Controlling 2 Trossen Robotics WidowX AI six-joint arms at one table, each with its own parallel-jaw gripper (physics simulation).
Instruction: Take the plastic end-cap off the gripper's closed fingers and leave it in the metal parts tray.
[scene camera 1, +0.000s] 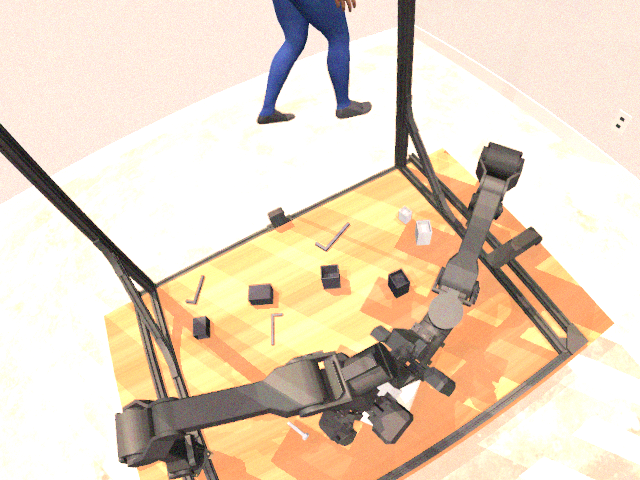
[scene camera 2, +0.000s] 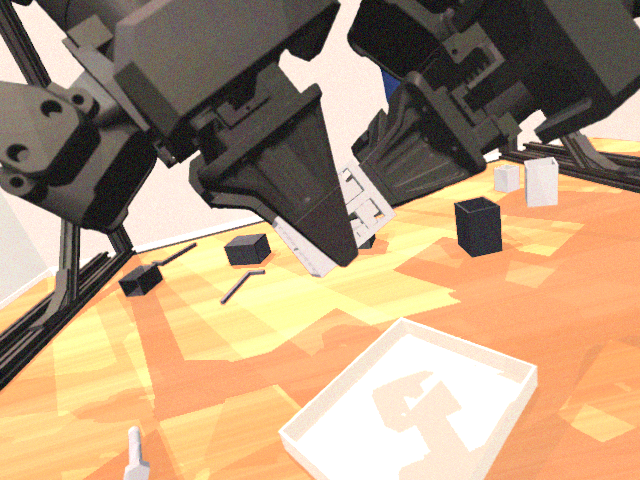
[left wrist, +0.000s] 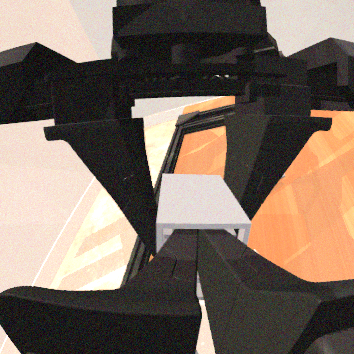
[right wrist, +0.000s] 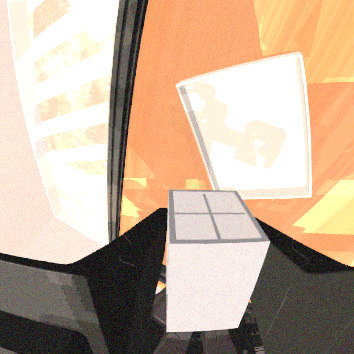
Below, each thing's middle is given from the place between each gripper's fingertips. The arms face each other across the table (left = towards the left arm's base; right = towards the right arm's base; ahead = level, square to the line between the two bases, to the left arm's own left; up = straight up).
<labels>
My right gripper is now 20 mm below the plastic end-cap (scene camera 2: 365, 213) and 10 mm past it. The rest, counted from my right hand: white parts tray (scene camera 2: 417, 396): 140 mm below, 30 mm to the left, 20 mm behind.
Right now my left hand is right at the plastic end-cap. Round my left hand: white parts tray (160 mm below, 30 mm to the left, 10 mm behind).
</labels>
